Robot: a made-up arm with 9 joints.
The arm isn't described. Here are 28 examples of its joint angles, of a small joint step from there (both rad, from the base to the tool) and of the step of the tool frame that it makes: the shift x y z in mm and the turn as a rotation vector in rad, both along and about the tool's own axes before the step.
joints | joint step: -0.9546 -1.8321 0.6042 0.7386 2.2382 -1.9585 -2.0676 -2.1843 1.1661 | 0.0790 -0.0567 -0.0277 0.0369 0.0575 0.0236 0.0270 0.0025 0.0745
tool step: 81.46 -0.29 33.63 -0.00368 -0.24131 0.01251
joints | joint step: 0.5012 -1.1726 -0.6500 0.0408 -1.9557 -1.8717 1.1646 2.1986 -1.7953 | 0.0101 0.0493 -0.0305 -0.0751 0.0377 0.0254 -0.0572 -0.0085 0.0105
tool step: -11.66 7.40 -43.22 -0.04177 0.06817 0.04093
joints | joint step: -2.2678 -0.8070 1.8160 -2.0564 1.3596 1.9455 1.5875 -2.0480 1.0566 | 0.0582 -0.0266 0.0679 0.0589 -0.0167 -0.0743 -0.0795 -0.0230 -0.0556
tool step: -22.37 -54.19 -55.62 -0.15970 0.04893 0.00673
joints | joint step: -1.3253 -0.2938 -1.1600 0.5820 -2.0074 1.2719 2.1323 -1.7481 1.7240 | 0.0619 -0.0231 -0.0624 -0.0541 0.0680 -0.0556 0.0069 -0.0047 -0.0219
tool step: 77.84 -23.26 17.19 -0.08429 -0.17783 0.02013
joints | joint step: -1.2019 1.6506 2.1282 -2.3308 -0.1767 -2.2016 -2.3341 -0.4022 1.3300 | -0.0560 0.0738 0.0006 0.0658 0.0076 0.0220 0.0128 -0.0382 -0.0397
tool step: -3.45 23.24 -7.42 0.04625 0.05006 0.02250
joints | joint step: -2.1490 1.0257 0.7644 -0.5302 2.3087 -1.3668 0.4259 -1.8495 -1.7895 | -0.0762 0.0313 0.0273 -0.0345 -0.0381 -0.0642 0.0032 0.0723 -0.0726
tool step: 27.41 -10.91 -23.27 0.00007 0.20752 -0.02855
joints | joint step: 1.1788 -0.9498 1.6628 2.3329 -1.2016 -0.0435 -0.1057 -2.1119 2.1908 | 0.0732 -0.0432 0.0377 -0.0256 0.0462 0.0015 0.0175 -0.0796 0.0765
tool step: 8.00 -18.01 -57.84 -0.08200 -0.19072 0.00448
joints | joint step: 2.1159 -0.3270 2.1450 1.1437 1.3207 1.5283 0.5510 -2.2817 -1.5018 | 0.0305 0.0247 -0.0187 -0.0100 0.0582 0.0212 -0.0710 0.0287 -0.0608
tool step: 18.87 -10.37 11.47 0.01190 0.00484 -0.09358
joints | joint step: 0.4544 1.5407 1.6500 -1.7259 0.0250 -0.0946 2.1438 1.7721 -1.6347 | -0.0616 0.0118 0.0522 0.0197 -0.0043 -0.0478 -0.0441 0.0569 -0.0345
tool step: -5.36 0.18 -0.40 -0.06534 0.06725 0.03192
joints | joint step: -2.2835 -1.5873 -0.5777 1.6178 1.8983 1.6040 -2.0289 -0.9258 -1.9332 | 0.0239 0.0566 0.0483 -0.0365 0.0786 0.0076 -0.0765 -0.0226 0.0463
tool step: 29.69 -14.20 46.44 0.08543 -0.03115 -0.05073
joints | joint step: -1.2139 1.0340 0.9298 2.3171 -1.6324 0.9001 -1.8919 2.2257 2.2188 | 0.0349 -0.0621 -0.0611 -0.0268 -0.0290 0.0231 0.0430 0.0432 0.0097
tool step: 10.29 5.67 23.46 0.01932 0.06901 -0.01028
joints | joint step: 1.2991 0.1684 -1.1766 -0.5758 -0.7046 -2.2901 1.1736 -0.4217 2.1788 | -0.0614 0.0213 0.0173 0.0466 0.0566 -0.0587 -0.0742 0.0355 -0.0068
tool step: -66.95 -48.78 -31.05 -0.12515 0.01528 0.11069
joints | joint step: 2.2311 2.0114 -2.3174 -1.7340 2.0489 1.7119 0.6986 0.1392 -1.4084 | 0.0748 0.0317 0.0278 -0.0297 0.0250 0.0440 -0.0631 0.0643 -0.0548
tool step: -3.12 19.38 -39.37 -0.03879 0.09424 -0.00375
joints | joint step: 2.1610 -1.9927 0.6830 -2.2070 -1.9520 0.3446 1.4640 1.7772 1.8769 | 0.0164 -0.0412 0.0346 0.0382 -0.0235 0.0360 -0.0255 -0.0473 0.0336
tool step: 39.21 3.33 -37.17 -0.09320 -0.13155 -0.06492
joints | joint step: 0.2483 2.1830 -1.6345 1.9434 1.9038 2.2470 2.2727 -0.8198 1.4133 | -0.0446 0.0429 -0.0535 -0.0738 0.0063 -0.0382 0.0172 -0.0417 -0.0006
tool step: 48.14 13.12 36.88 0.07357 -0.07634 -0.08289
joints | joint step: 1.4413 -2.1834 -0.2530 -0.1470 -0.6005 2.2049 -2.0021 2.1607 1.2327 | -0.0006 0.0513 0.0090 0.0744 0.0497 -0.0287 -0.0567 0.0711 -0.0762
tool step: -79.99 20.14 29.74 0.05346 0.23113 -0.00272
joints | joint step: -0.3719 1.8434 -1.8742 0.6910 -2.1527 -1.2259 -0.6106 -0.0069 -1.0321 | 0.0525 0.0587 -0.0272 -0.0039 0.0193 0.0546 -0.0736 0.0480 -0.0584
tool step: -46.33 -29.00 4.79 0.08824 -0.00065 0.01009
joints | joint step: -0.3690 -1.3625 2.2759 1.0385 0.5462 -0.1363 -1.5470 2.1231 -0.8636 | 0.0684 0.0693 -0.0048 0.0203 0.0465 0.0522 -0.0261 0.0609 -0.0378
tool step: 91.64 -45.20 -88.07 -0.10226 0.08369 -0.09470
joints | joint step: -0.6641 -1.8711 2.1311 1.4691 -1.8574 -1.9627 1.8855 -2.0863 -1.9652 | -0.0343 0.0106 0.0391 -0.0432 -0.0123 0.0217 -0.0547 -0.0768 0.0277
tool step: 26.16 4.96 -8.02 -0.03116 -0.14096 -0.12614
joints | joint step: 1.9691 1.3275 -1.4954 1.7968 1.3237 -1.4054 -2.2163 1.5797 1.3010 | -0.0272 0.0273 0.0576 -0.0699 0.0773 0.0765 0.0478 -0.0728 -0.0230
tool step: -53.95 -3.84 57.41 0.10544 -0.04739 0.13319
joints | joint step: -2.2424 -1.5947 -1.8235 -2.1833 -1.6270 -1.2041 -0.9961 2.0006 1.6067 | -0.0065 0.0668 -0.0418 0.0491 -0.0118 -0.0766 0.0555 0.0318 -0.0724
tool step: -37.25 0.66 8.86 0.03608 0.11570 0.04933
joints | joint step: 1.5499 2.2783 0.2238 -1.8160 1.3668 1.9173 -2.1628 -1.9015 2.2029 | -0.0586 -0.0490 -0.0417 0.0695 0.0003 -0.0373 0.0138 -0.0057 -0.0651
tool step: 33.45 52.34 36.41 0.03614 -0.06669 -0.01012
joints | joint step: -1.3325 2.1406 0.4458 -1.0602 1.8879 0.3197 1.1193 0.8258 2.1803 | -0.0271 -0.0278 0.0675 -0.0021 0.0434 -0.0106 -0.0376 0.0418 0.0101
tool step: -18.48 -8.12 3.83 -0.03392 0.06015 -0.01227
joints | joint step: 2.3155 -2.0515 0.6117 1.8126 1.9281 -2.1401 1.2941 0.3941 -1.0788 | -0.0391 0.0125 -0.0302 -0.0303 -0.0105 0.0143 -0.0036 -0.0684 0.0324
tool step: -1.58 3.07 25.01 0.00132 -0.13354 -0.05887
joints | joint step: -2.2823 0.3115 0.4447 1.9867 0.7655 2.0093 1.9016 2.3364 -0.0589 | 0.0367 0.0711 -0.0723 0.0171 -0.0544 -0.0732 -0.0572 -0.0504 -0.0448
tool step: -40.88 -7.76 -4.62 -0.02861 0.10268 0.04904
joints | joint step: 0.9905 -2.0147 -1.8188 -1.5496 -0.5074 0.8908 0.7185 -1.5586 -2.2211 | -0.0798 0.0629 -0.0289 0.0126 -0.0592 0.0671 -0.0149 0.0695 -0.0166
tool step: 0.52 62.86 -66.85 -0.10759 0.01692 -0.09781
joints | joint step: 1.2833 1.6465 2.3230 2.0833 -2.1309 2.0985 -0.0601 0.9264 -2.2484 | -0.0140 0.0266 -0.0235 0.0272 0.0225 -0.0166 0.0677 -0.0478 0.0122
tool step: 4.30 -5.26 2.20 0.00342 -0.02881 -0.02295
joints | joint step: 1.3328 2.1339 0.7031 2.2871 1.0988 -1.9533 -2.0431 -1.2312 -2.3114 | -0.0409 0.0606 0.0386 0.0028 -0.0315 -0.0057 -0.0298 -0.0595 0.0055
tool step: -16.20 -19.14 11.63 -0.02119 -0.02369 0.02795
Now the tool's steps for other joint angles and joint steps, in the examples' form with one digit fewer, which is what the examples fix.
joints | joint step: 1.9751 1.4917 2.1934 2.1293 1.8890 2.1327 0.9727 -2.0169 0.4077 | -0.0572 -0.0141 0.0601 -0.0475 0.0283 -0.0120 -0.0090 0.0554 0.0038
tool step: -29.4 -11.7 -24.0 -0.0012 0.0204 0.0199
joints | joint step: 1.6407 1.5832 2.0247 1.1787 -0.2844 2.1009 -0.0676 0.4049 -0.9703 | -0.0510 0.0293 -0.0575 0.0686 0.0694 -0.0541 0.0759 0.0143 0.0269
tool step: -55.7 30.3 12.3 -0.0094 -0.0596 0.1190
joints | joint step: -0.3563 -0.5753 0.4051 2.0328 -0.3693 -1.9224 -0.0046 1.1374 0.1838 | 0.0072 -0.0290 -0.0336 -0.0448 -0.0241 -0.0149 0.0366 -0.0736 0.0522
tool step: -9.5 2.9 -8.3 -0.0753 -0.1392 0.0529
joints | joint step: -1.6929 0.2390 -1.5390 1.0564 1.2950 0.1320 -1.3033 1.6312 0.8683 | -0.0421 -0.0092 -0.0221 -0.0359 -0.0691 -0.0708 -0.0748 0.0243 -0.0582
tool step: 18.9 -18.1 25.1 0.0498 0.0939 -0.0823
